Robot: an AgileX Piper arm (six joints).
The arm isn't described. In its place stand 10 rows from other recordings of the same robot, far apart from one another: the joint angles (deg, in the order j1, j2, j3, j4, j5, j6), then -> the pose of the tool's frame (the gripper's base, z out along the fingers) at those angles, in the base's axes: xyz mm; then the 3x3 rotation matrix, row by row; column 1 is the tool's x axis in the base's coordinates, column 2 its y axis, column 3 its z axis.
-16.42, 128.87, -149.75, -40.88, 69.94, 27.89 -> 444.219 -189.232 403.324; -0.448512 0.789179 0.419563; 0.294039 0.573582 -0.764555; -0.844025 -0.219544 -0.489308
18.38, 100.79, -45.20, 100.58, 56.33, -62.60 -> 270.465 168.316 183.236; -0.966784 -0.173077 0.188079; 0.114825 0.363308 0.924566; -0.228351 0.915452 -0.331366
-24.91, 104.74, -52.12, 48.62, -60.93, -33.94 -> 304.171 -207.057 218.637; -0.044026 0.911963 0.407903; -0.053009 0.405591 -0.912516; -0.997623 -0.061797 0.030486
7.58, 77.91, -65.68, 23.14, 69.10, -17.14 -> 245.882 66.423 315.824; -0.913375 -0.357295 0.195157; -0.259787 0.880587 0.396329; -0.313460 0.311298 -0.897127
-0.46, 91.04, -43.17, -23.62, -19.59, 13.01 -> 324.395 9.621 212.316; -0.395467 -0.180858 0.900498; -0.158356 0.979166 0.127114; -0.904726 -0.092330 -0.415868
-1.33, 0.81, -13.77, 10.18, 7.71, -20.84 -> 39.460 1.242 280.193; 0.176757 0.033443 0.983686; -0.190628 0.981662 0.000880; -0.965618 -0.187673 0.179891
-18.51, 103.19, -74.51, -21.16, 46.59, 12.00 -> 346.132 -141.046 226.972; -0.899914 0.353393 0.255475; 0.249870 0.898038 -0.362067; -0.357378 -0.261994 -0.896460
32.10, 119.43, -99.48, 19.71, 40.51, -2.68 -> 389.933 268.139 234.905; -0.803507 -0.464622 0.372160; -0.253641 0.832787 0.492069; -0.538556 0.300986 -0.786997
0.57, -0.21, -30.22, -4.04, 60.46, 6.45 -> -8.565 -5.663 285.498; -0.417340 0.078291 0.905372; 0.073393 0.995931 -0.052291; -0.905782 0.044625 -0.421388
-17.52, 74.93, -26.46, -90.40, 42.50, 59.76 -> 181.695 -121.826 203.313; -0.914159 0.261253 0.309937; -0.107103 0.581759 -0.806279; -0.390951 -0.770262 -0.503839
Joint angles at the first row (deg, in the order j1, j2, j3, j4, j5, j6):
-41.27, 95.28, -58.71, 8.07, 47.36, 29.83
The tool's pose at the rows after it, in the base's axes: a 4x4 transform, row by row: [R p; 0 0 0 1], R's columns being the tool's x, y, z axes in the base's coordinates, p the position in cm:
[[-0.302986 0.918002 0.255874 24.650], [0.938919 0.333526 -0.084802 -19.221], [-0.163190 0.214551 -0.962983 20.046], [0 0 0 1]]
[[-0.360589 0.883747 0.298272 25.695], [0.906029 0.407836 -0.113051 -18.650], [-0.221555 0.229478 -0.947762 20.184], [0 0 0 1]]
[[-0.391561 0.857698 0.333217 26.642], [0.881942 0.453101 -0.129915 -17.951], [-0.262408 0.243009 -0.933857 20.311], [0 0 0 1]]
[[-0.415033 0.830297 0.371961 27.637], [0.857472 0.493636 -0.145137 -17.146], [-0.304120 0.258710 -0.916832 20.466], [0 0 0 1]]
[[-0.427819 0.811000 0.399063 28.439], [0.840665 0.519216 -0.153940 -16.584], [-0.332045 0.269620 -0.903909 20.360], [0 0 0 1]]
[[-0.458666 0.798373 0.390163 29.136], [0.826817 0.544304 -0.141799 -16.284], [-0.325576 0.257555 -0.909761 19.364], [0 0 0 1]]
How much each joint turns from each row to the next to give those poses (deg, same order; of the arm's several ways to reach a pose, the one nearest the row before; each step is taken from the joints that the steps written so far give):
1.70, 0.00, 0.00, 0.00, -3.27, -3.42
2.09, 0.00, 0.00, 0.00, -3.25, -2.42
2.10, 0.00, 0.00, 0.00, -2.51, -0.72
2.25, 0.00, 0.00, 0.00, -2.72, -0.31
1.66, 0.44, 0.00, 0.00, -2.32, -0.04
1.10, 1.96, -0.15, 0.00, -1.02, -0.89

